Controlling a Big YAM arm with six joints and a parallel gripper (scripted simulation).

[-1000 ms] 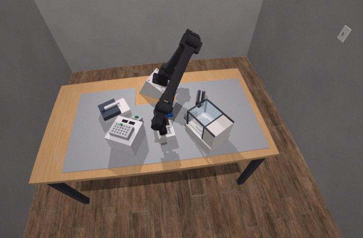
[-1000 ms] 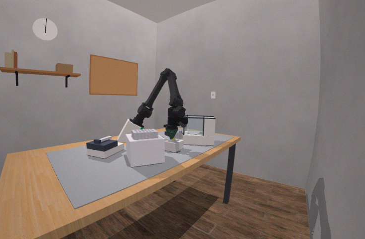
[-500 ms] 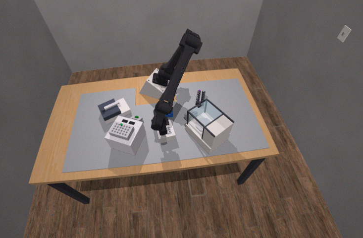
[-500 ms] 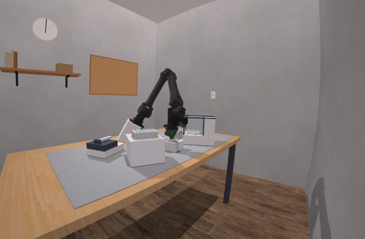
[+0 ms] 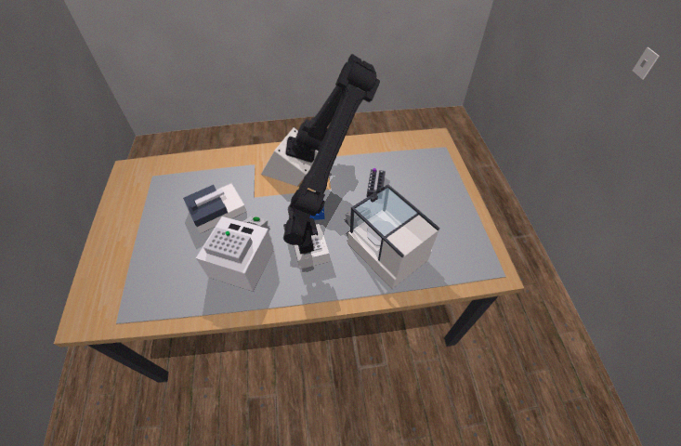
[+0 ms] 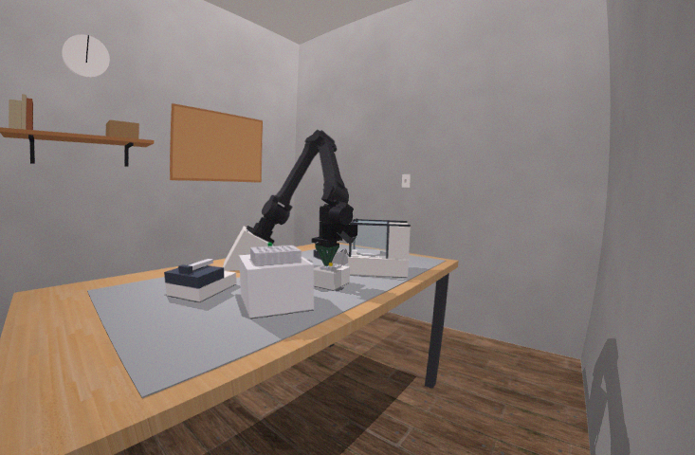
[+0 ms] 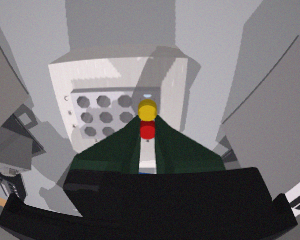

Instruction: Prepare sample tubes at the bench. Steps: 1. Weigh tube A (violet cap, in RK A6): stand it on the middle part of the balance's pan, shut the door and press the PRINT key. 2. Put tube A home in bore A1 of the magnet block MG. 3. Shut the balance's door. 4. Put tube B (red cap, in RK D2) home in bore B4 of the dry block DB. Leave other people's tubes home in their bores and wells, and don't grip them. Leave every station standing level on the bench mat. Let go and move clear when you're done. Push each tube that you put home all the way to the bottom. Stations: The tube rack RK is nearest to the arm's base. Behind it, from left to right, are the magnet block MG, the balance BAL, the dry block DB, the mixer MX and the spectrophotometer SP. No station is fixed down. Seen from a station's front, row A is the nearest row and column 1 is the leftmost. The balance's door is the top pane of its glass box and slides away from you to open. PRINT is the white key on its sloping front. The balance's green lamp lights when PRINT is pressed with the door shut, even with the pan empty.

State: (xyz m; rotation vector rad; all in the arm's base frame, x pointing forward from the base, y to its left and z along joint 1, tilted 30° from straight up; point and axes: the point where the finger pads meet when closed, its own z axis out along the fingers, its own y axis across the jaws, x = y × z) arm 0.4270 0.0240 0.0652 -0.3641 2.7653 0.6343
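The yellow-capped tube lies 1 cm ahead of my hand and 2 cm below it. From my hand the other things lie so: balance door 8 cm behind, 26 cm to the left, 13 cm above; dry block 3 cm behind, 2 cm to the left, 5 cm below; tube rack 21 cm behind, 1 cm to the right, 7 cm below.
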